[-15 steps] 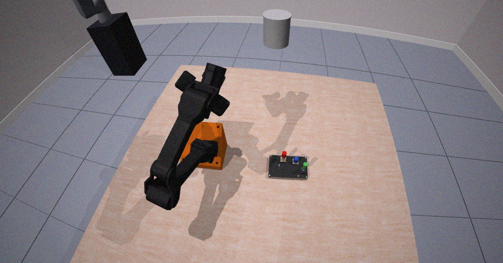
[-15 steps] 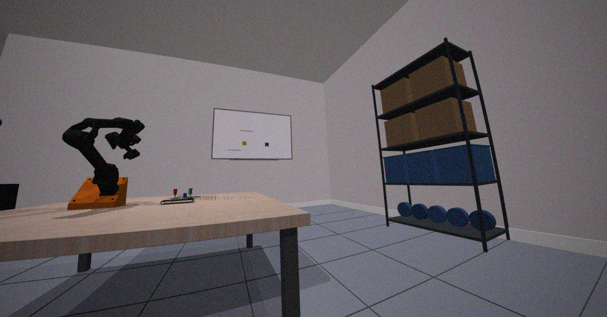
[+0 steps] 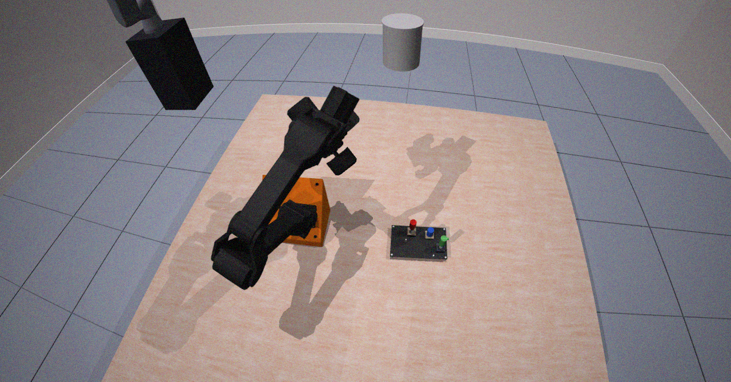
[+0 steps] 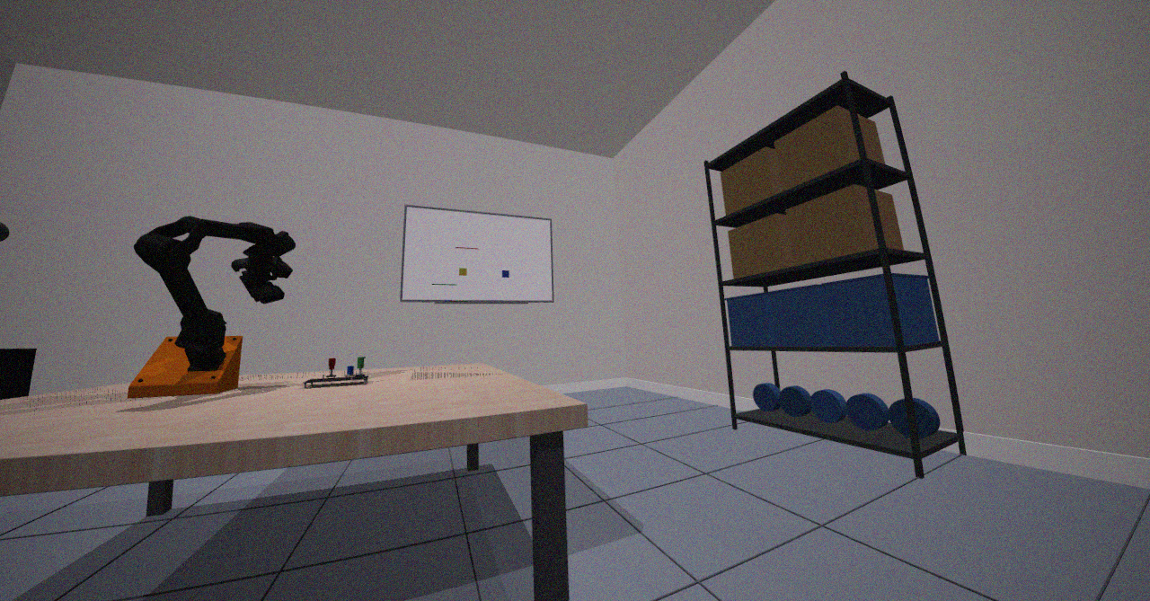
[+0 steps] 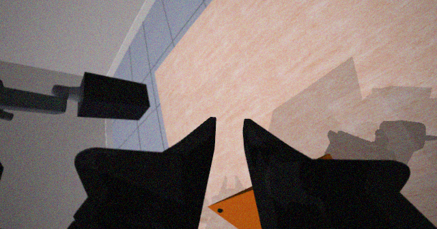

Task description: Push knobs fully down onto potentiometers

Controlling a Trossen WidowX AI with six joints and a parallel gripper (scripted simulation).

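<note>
My gripper tip is 250 mm short of the red knob, 110 mm to the left of it and 210 mm above it. The rest, counted from my gripper tip: green knob: 330 mm ahead, 160 mm to the right, 210 mm below.
</note>
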